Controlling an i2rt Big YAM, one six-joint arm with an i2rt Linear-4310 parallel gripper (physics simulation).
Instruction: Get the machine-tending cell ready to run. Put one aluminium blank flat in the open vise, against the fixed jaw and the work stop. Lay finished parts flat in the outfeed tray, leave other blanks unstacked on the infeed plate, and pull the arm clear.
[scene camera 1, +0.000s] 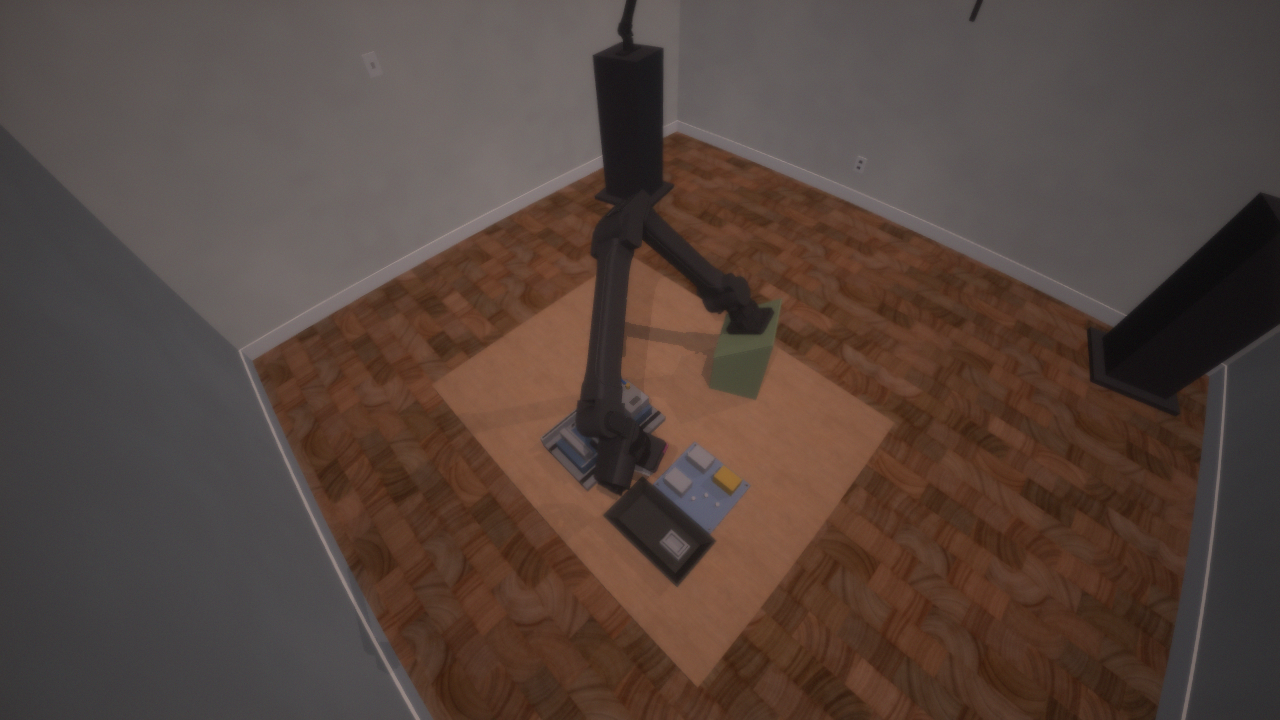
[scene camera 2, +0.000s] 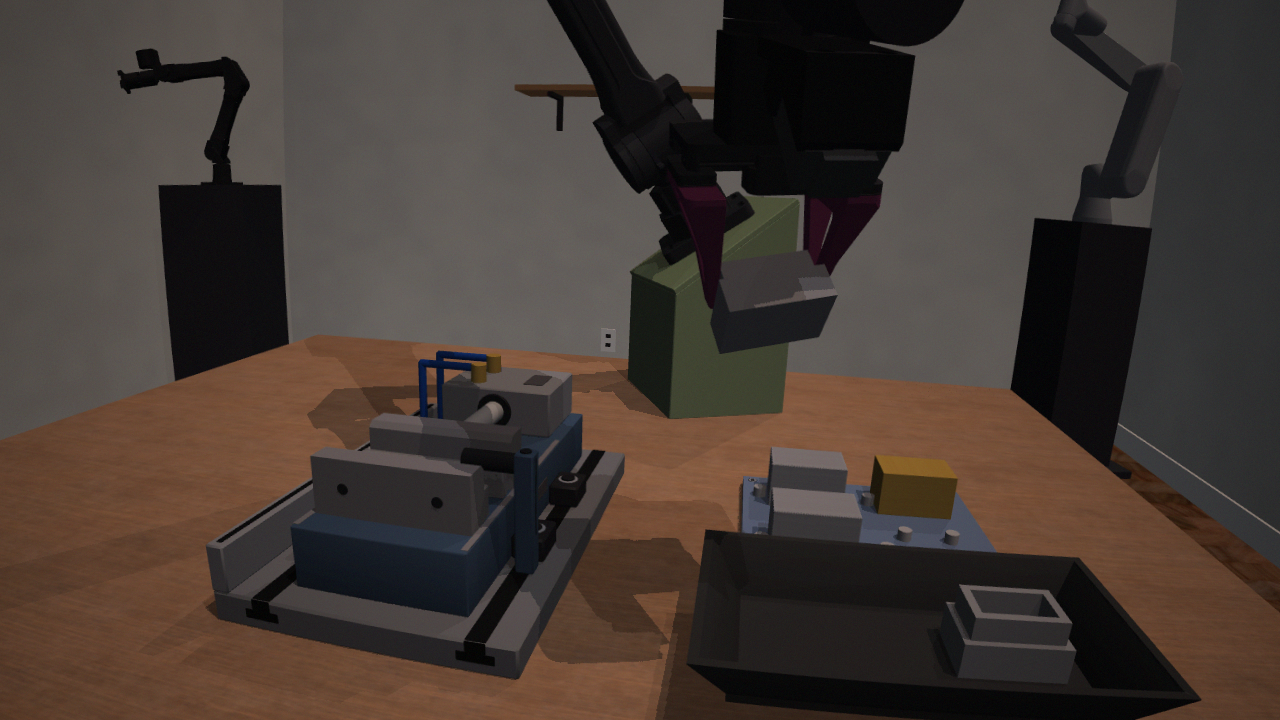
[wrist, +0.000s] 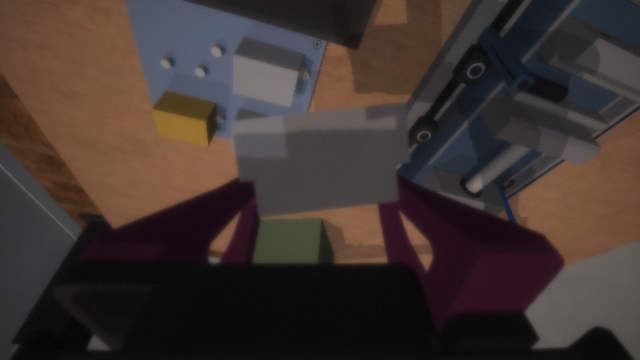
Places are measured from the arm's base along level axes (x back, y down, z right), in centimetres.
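Pixels of known places: gripper, between the fingertips: (scene camera 2: 760, 302) (wrist: 319, 179); arm's base, origin of its link: (scene camera 1: 751, 323).
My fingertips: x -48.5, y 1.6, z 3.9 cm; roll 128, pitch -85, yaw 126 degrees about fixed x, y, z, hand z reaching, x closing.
Note:
For each thing: its top centre in the pictures, then the offset to it from my fingertips. "*": a spot on its surface instead.
- grey aluminium blank, centre of its top: (wrist: 316, 219) (scene camera 2: 771, 248) dx -1.8, dy -3.3, dz +0.0 cm
- vise, centre of its top: (scene camera 2: 457, 405) (wrist: 524, 171) (scene camera 1: 601, 415) dx +7.5, dy +9.1, dz +19.1 cm
- work stop, a spot on its surface: (scene camera 2: 526, 510) * dx -1.6, dy +12.6, dz +13.3 cm
- yellow block, centre of its top: (scene camera 2: 915, 466) (wrist: 181, 129) (scene camera 1: 728, 477) dx +11.4, dy +14.6, dz -16.8 cm
- blue infeed plate, centre of its top: (scene camera 2: 864, 526) (wrist: 227, 87) (scene camera 1: 701, 484) dx +7.7, dy +18.1, dz -11.5 cm
- finished part, centre of its top: (scene camera 2: 1013, 603) (scene camera 1: 675, 542) dx -9.7, dy +14.3, dz -13.3 cm
- dark outfeed tray, a spot on its surface: (scene camera 2: 805, 626) * dx -5.9, dy +17.8, dz -3.0 cm
My gripper (scene camera 2: 774, 268) (wrist: 319, 179) is shut on a grey aluminium blank (scene camera 2: 774, 308) (wrist: 325, 160), held tilted in the air between the vise and the infeed plate. The vise (scene camera 2: 384, 559) (wrist: 525, 120) stands at the left in scene camera 2, with a gap between its jaws and the work stop (scene camera 2: 526, 510) at its side. Two grey blanks (scene camera 2: 807, 470) (scene camera 2: 814, 514) and a yellow block (scene camera 2: 913, 488) (wrist: 182, 120) sit apart on the blue infeed plate (scene camera 1: 707, 514) (wrist: 185, 25). A finished part (scene camera 2: 1011, 635) (scene camera 1: 674, 544) with a raised hollow rim lies in the dark outfeed tray (scene camera 2: 805, 626).
A green sloped block (scene camera 1: 742, 362) (scene camera 2: 716, 358) (wrist: 287, 240) stands behind the work area, with a second dark arm (scene camera 1: 698, 259) reaching over it. Blue hoses (scene camera 2: 438, 385) with brass fittings rise at the vise's back. The tray adjoins the infeed plate.

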